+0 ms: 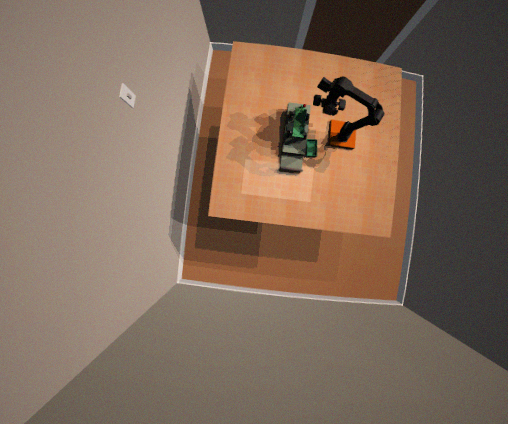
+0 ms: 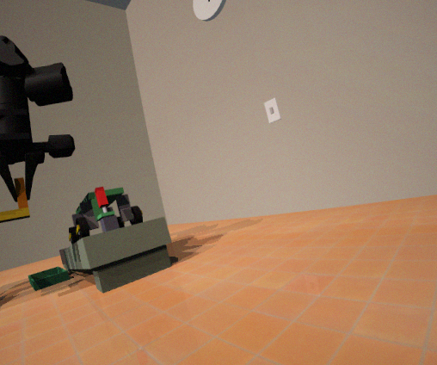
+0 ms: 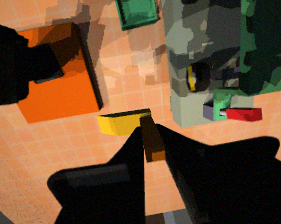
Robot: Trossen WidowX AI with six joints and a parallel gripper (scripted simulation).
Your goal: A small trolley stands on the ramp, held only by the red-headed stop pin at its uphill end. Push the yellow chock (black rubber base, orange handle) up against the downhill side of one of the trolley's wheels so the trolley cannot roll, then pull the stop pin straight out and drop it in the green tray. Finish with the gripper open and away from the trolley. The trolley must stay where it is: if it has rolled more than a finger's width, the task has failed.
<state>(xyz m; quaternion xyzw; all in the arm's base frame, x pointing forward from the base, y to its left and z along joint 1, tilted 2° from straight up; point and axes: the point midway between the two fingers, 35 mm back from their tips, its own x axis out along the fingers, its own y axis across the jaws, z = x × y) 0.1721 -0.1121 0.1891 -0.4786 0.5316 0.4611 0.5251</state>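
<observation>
My gripper tip is now 12 cm short of the red-headed stop pin, 3 cm to the left of it and 4 cm above it. Also, from my gripper tip: grey ramp (16 cm ahead, 9 cm to the left, 12 cm below); then yellow chock (2 cm behind, 1 cm below); then trolley (15 cm ahead, 8 cm to the left, 6 cm below).
</observation>
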